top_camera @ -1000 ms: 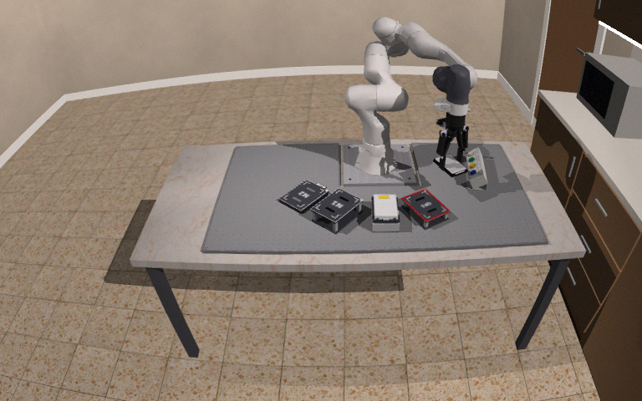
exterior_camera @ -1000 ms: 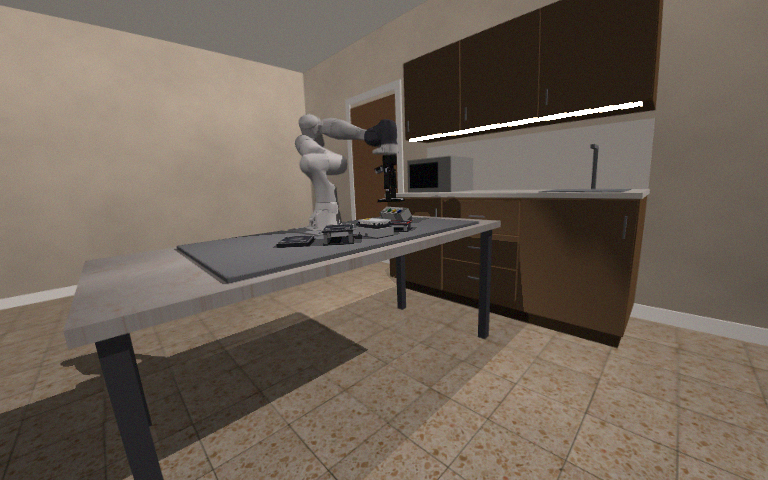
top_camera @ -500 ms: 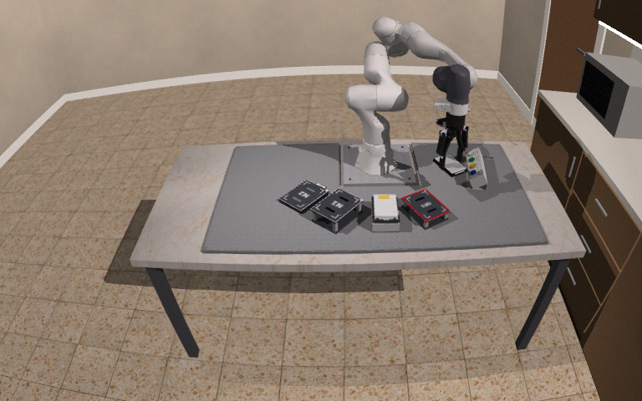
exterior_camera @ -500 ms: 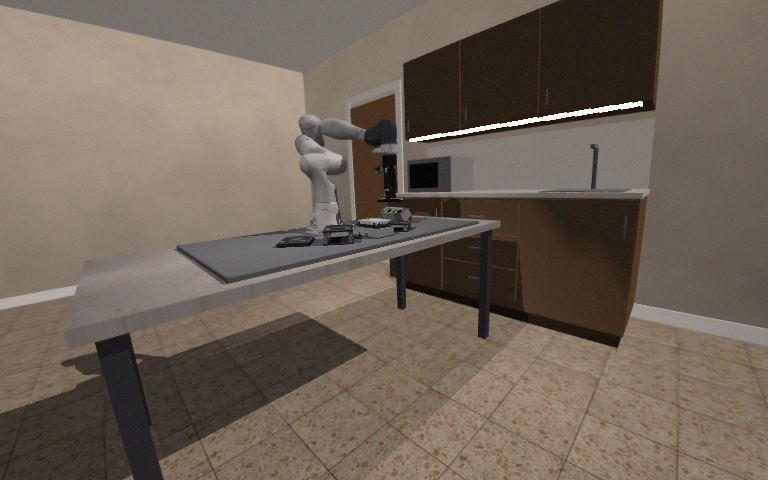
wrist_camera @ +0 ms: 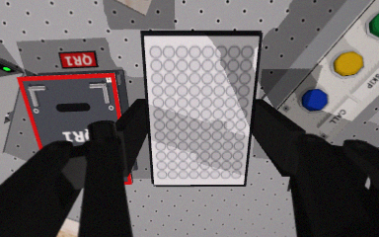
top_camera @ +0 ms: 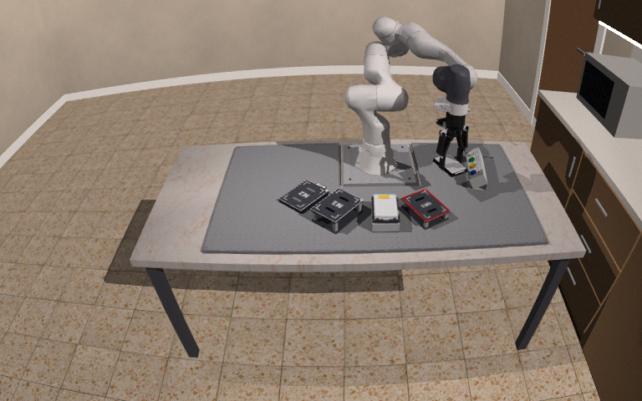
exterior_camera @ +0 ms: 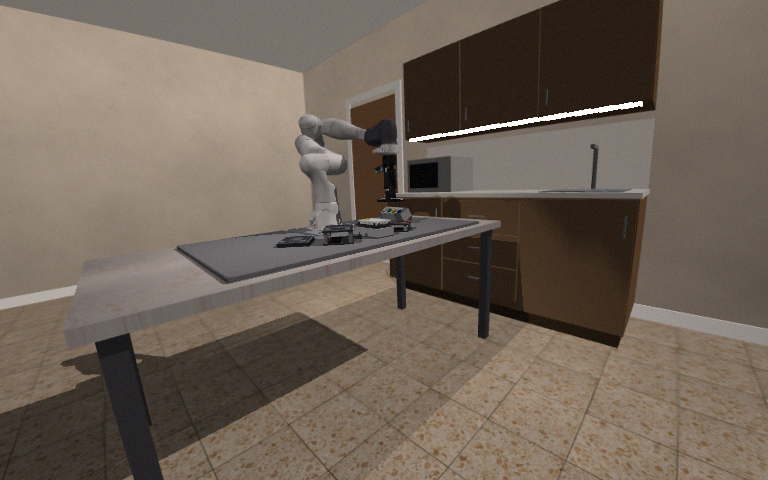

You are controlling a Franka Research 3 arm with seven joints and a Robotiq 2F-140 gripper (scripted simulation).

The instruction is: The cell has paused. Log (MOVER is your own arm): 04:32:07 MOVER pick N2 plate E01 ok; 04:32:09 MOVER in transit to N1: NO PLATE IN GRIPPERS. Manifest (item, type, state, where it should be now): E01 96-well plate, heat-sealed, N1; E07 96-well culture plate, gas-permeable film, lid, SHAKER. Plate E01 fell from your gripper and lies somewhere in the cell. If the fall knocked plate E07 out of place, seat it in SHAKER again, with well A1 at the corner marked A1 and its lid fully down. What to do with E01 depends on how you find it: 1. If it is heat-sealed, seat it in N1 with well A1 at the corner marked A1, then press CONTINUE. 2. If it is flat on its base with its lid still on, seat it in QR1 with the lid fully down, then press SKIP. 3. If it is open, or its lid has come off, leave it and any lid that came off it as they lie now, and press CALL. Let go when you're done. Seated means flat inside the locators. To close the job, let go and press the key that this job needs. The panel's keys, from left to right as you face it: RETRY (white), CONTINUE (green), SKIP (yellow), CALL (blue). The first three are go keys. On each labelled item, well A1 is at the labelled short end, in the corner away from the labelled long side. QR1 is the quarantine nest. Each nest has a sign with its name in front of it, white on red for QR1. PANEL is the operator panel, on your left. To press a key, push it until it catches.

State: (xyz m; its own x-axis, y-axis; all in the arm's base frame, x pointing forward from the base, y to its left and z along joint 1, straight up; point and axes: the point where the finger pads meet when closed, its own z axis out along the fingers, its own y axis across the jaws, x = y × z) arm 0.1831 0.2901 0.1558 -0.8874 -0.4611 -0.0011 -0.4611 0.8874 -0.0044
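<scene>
Now: the A1 mark 12 cm ahead of my hand, 36 cm to the right of it and 10 cm below it. From my hand the other things lie so: yellow key: 11 cm behind, 13 cm to the left, 10 cm below; blue CALL key: 6 cm behind, 12 cm to the left, 10 cm below; plate E01: 2 cm below.
</scene>
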